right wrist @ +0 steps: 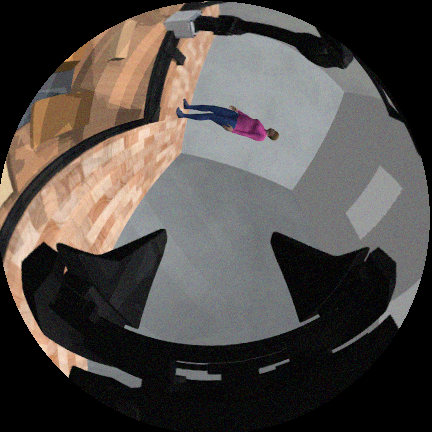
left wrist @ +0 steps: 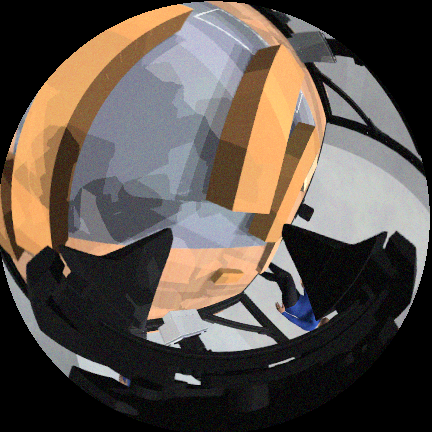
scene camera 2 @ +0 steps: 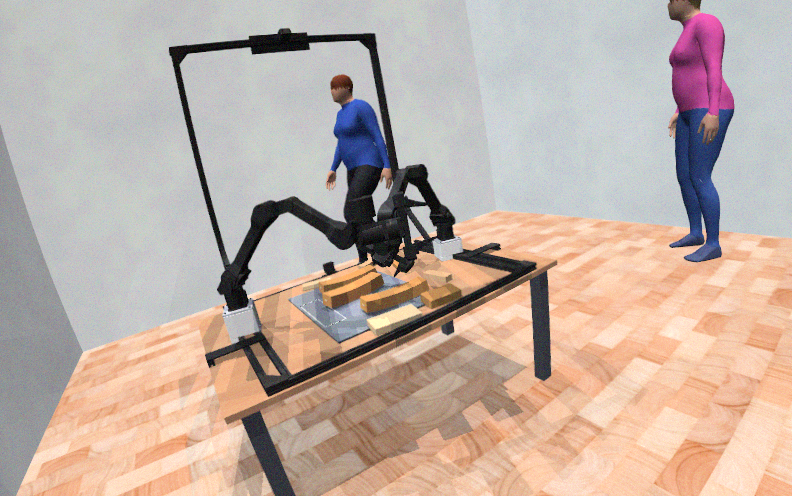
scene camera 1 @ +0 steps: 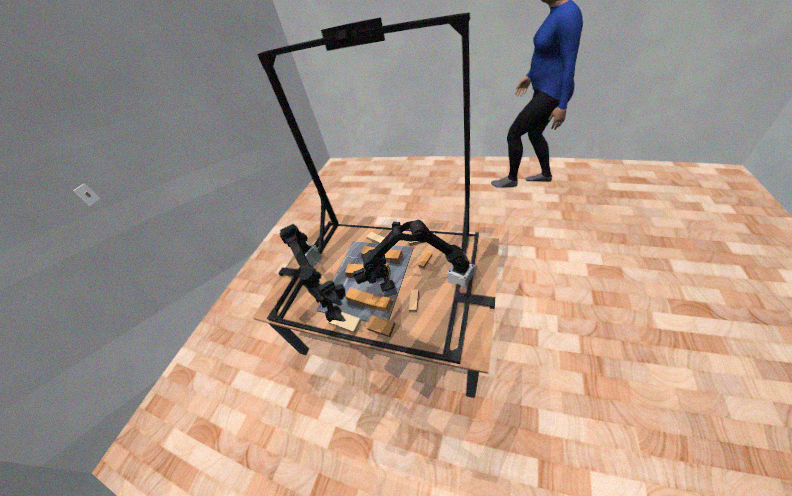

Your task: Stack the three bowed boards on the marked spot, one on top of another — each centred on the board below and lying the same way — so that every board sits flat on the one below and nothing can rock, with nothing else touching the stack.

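Frame: origin at the left arm's base, x ahead, y left, z up, level; centimetres.
Where they show: left gripper, fingertip midpoint: [left wrist: 228,231] [scene camera 2: 384,270] [scene camera 1: 387,272]; right gripper, fingertip midpoint: [right wrist: 220,236] [scene camera 2: 434,220] [scene camera 1: 343,313]; left arm's base, origin of the base link: [left wrist: 186,338] [scene camera 2: 446,238] [scene camera 1: 461,268]; right arm's base, origin of the base link: [scene camera 2: 238,306] [scene camera 1: 304,249].
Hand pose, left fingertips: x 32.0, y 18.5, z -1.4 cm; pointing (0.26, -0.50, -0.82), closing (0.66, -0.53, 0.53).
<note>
Things, the pixels of their top centre, and the offset from my left fingertips. Level surfaces: height alone.
- grey mat, its level: dz -6.2 cm
- front board, middle of its top: [scene camera 2: 394,288] [scene camera 1: 367,297] dx +0.2, dy +16.4, dz -1.4 cm
- middle board, middle of its top: [left wrist: 286,112] [scene camera 2: 352,283] [scene camera 1: 366,267] dx +12.6, dy +2.5, dz -1.0 cm
- back board, middle of its top: [left wrist: 301,185] [scene camera 2: 347,274] [scene camera 1: 381,251] dx +13.2, dy -10.8, dz -1.5 cm
- brown block, middle of its top: [scene camera 2: 440,290] [scene camera 1: 379,324] dx -13.2, dy +24.3, dz -3.1 cm
- narrow pale block, middle of its top: [scene camera 2: 437,273] [scene camera 1: 413,299] dx -18.6, dy +4.7, dz -4.5 cm
- small orange block, middle of its top: [left wrist: 230,277] [scene camera 1: 425,258] dx -9.6, dy -20.2, dz -5.1 cm
Three bowed orange boards lie apart on the grey mat [scene camera 1: 398,273] [scene camera 2: 349,330] [left wrist: 140,115]: a front board [scene camera 1: 368,300] [scene camera 2: 394,296] [left wrist: 37,150], a middle board [scene camera 1: 353,269] [scene camera 2: 352,292] [left wrist: 262,135] and a back board [scene camera 1: 394,255] [left wrist: 287,200]. The white outline [left wrist: 205,13] of the marked spot is at the mat's end, at the left in scene camera 2. My left gripper [scene camera 1: 377,281] [scene camera 2: 392,264] [left wrist: 228,231] is open and empty above the mat, between the front and middle boards. My right gripper [scene camera 1: 337,303] [scene camera 2: 377,234] [right wrist: 220,236] is open and empty, pointing sideways towards the front.
A pale block [scene camera 1: 344,321] [scene camera 2: 394,318] and a brown block [scene camera 1: 381,325] [scene camera 2: 441,295] [right wrist: 55,117] lie at the front edge. A narrow pale block [scene camera 1: 413,299] and a small orange block [scene camera 1: 425,259] [left wrist: 230,276] lie right of the mat. A black frame surrounds the table.
</note>
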